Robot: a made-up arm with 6 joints.
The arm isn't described. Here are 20 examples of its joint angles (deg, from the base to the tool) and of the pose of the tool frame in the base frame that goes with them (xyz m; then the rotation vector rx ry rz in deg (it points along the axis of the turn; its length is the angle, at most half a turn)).
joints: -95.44 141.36 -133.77 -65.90 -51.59 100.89
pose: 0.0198 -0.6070 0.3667 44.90 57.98 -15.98
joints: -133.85 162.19 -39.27 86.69 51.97 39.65
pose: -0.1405 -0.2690 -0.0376 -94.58 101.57 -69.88
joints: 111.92 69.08 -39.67 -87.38 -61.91 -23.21
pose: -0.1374 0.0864 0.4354 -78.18 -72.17 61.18
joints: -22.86 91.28 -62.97 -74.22 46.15 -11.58
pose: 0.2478 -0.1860 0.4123 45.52 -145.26 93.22
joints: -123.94 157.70 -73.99 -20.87 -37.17 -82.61
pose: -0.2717 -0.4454 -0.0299 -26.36 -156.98 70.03
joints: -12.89 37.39 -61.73 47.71 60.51 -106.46
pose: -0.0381 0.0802 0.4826 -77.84 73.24 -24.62
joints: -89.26 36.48 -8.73 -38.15 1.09 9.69
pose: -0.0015 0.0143 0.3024 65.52 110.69 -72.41
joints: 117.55 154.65 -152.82 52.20 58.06 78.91
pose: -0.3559 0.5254 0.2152 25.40 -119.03 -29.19
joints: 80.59 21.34 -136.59 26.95 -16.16 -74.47
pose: -0.0744 -0.5318 0.5448 43.93 -13.21 33.27
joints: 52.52 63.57 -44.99 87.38 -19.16 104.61
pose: 0.1216 0.1006 0.4534 -120.24 -27.01 -93.67
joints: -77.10 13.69 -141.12 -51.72 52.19 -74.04
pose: -0.1814 0.4915 0.4781 -55.84 -11.77 163.08
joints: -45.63 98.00 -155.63 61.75 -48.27 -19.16
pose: 0.0753 -0.1785 0.7629 31.76 -26.23 -12.90
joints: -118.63 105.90 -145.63 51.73 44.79 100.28
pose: -0.1250 -0.3540 0.6529 76.61 -27.31 42.07
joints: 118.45 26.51 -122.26 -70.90 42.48 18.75
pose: 0.2402 -0.2983 0.6094 -0.34 42.55 67.18
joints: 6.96 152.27 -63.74 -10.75 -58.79 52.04
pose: 0.5086 0.0795 0.0301 34.58 114.44 42.60
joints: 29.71 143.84 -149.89 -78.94 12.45 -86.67
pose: 0.5670 0.2971 0.3794 -103.49 -0.79 -114.76
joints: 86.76 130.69 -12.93 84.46 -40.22 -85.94
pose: 0.0818 0.2168 0.1325 -116.52 103.87 -58.82
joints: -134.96 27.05 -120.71 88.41 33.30 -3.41
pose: 0.3166 0.2330 0.6211 4.46 34.96 -50.95
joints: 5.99 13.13 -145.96 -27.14 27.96 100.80
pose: -0.5616 -0.0822 0.4740 -3.28 -27.81 83.38
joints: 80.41 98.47 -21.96 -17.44 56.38 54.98
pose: 0.0474 0.1187 0.2543 56.86 -155.78 58.39
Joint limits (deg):
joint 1: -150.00..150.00
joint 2: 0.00..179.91
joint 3: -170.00..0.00
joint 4: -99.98..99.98
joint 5: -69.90..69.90
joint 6: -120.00..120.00
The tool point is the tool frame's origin. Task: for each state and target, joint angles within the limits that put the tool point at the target. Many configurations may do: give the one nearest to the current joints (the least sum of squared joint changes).
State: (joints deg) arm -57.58 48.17 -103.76 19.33 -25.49 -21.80
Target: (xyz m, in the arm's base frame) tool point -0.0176 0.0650 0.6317
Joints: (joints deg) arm -77.85 40.16 -75.55 15.99 -6.86 -21.80
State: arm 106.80 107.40 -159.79 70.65 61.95 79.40
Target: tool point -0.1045 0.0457 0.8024
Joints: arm 136.86 91.21 -165.87 76.75 21.17 79.40
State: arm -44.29 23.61 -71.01 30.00 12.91 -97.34
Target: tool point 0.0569 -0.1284 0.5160
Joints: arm -68.73 60.29 -58.54 27.64 7.31 -97.34
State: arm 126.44 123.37 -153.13 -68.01 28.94 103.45
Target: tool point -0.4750 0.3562 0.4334
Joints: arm 147.86 134.49 -144.36 -65.64 29.73 103.45
